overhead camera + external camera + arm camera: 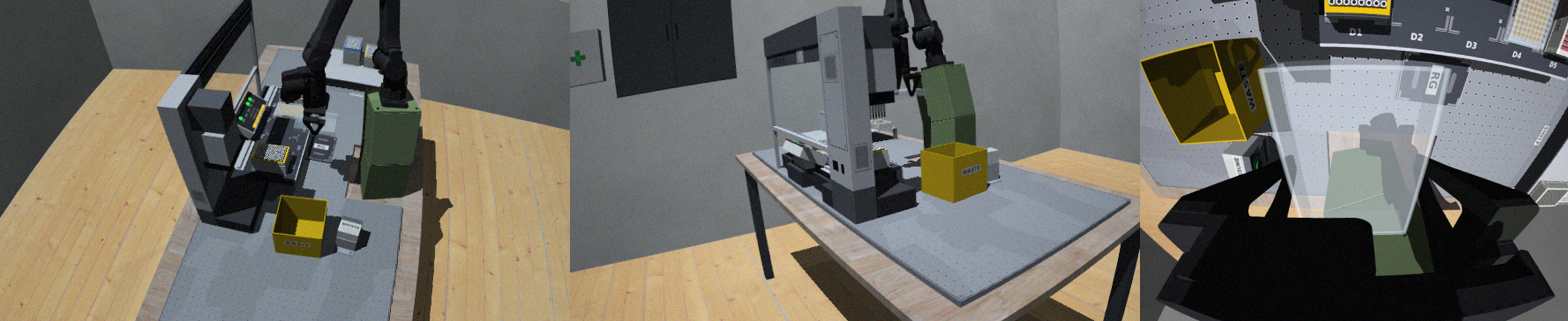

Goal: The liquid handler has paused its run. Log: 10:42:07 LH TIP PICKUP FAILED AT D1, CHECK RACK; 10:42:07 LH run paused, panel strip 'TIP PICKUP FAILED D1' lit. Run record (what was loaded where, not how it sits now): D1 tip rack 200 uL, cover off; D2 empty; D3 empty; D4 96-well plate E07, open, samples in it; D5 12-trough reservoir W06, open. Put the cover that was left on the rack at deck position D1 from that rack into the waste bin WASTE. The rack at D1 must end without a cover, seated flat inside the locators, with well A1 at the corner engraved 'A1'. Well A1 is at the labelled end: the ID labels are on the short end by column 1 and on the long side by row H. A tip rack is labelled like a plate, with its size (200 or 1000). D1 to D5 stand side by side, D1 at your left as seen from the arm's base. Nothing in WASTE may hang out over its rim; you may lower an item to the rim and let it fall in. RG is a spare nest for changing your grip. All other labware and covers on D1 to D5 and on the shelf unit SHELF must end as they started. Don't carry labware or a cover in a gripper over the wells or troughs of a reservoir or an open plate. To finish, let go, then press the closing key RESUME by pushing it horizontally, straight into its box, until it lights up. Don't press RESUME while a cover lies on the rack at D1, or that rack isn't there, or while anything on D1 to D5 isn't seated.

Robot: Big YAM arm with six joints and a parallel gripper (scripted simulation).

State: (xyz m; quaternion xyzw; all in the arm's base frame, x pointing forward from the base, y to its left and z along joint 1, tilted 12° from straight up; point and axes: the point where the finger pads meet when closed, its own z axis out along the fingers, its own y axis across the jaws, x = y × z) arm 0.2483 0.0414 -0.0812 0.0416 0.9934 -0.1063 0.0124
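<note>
Now: the clear cover 1 cm above my hand. The rest, counted from my hand: yellow tip rack (19 cm below, 17 cm ahead, 2 cm to the right); then yellow waste bin (25 cm to the left, 25 cm below, 3 cm ahead); then head (27 cm ahead, 18 cm to the left, 10 cm above).
</note>
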